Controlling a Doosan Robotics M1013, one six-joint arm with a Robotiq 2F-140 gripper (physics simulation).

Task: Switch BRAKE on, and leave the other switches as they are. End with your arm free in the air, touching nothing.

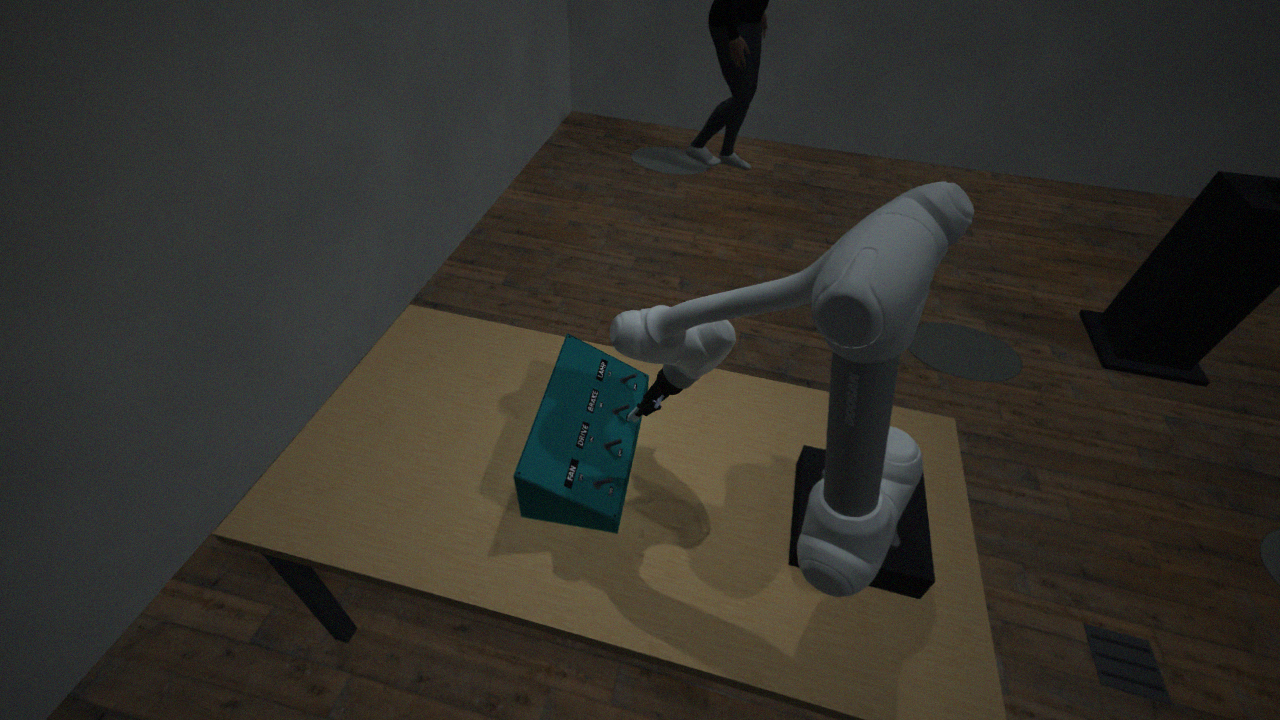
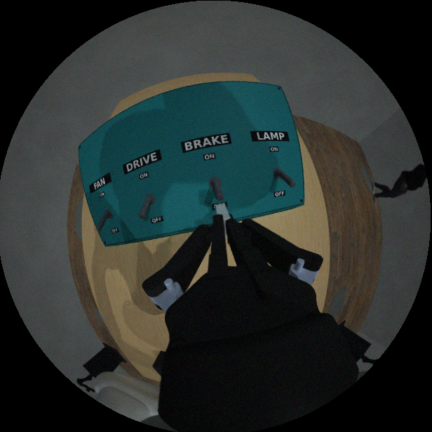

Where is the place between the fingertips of my gripper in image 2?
220, 211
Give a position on a teal switch panel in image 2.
At 169, 147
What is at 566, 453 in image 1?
A teal switch panel.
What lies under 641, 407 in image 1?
My gripper.
